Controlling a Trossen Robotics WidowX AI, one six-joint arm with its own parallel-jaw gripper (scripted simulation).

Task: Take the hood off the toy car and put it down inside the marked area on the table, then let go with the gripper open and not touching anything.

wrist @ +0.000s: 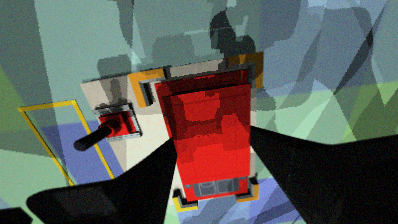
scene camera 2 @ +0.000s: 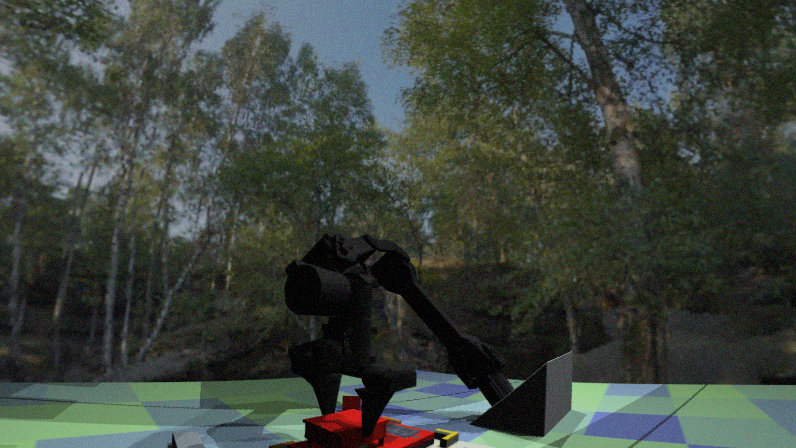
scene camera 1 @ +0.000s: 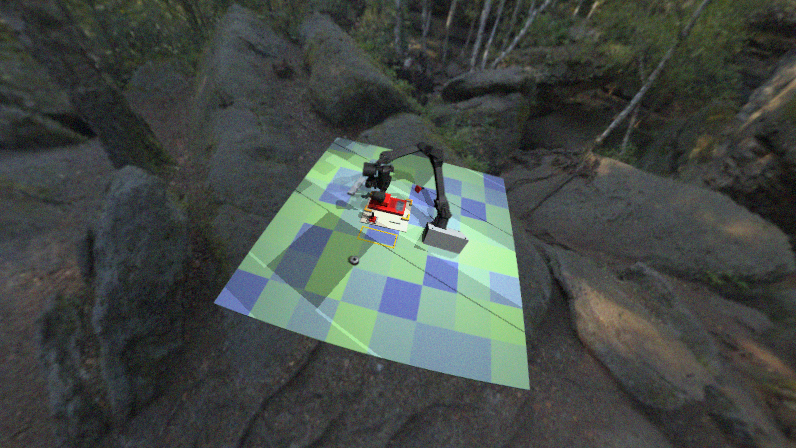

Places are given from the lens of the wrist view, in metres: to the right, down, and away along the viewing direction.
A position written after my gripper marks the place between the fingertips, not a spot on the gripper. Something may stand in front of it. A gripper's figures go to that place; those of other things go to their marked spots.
my gripper (wrist: 210, 134): 0.01, 0.02, 0.11
red hood (wrist: 210, 126): 0.01, 0.01, 0.09
toy car (wrist: 167, 88): -0.04, -0.03, 0.12
The marked spots on the toy car and the red hood are 0.07 m apart.
